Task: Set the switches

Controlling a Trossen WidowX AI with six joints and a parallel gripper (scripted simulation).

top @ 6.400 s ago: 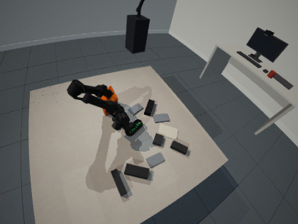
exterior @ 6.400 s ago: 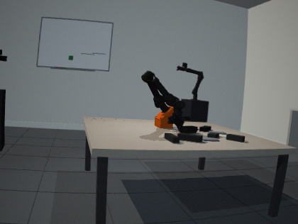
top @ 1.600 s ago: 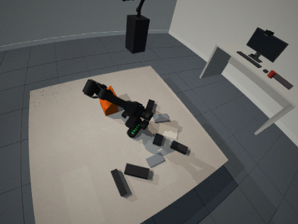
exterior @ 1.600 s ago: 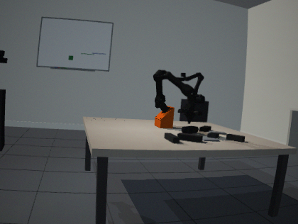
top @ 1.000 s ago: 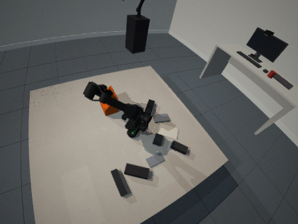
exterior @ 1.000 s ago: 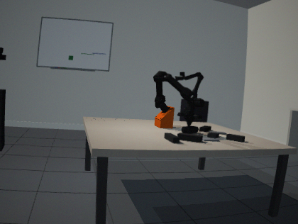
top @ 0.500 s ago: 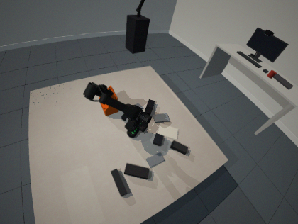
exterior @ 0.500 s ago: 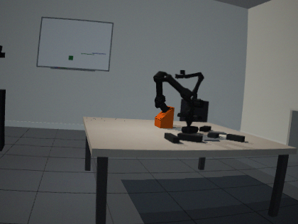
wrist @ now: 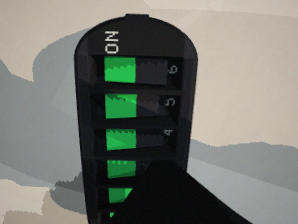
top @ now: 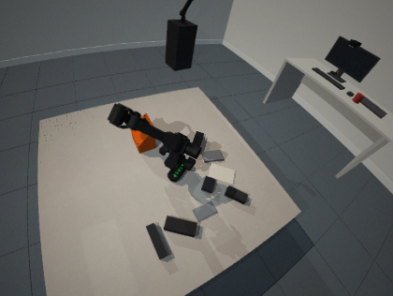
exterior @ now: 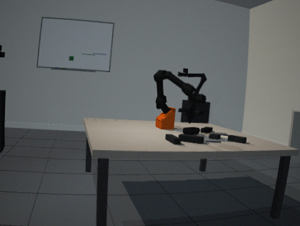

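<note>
Right now the small dark box is 170 mm ahead of my gripper tip, 120 mm to the left of it and 70 mm below it. Also, from my gripper tip: long black bar: 270 mm to the right, 270 mm ahead, 60 mm below; white plate: 240 mm to the left, 150 mm ahead, 80 mm below.
</note>
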